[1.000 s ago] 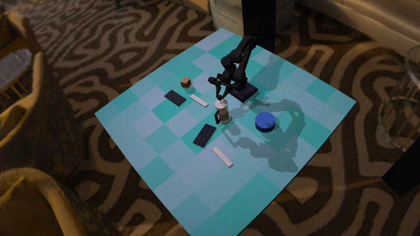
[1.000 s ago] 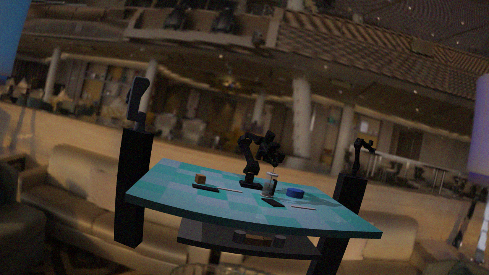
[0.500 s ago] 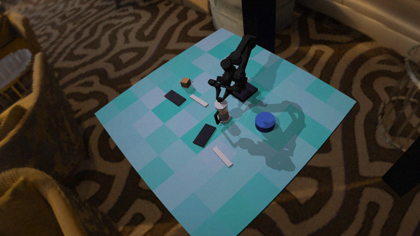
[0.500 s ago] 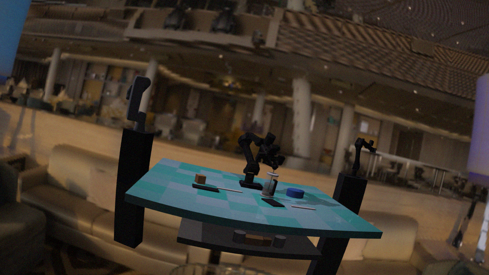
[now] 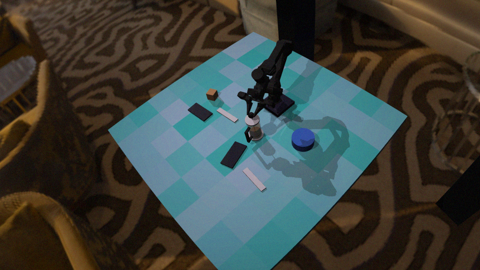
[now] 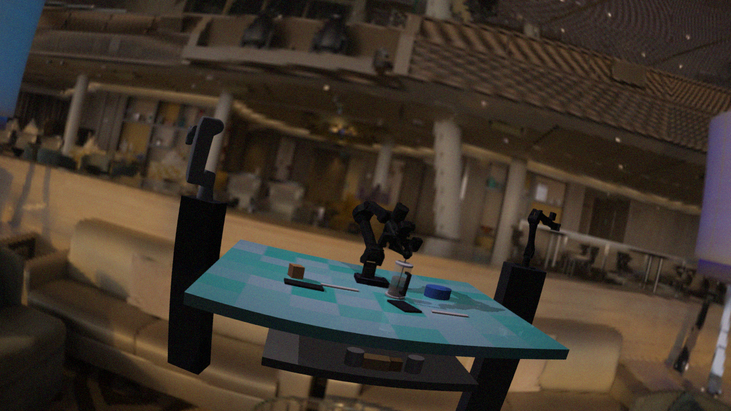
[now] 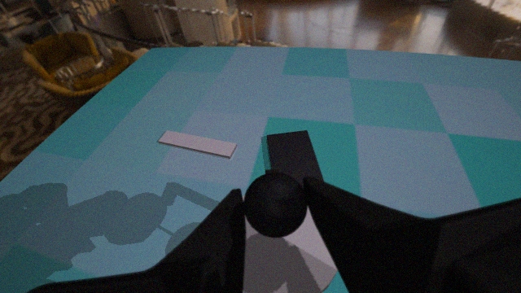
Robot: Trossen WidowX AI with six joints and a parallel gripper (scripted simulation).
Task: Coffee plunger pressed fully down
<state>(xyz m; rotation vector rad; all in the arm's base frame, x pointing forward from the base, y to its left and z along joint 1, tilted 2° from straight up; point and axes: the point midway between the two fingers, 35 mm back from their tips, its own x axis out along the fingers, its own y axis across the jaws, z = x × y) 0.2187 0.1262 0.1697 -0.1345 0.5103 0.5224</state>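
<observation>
Now: the coffee press 9 cm below my gripper tip. Round my gripper tip: blue disc (19 cm behind, 18 cm to the left, 16 cm below).
</observation>
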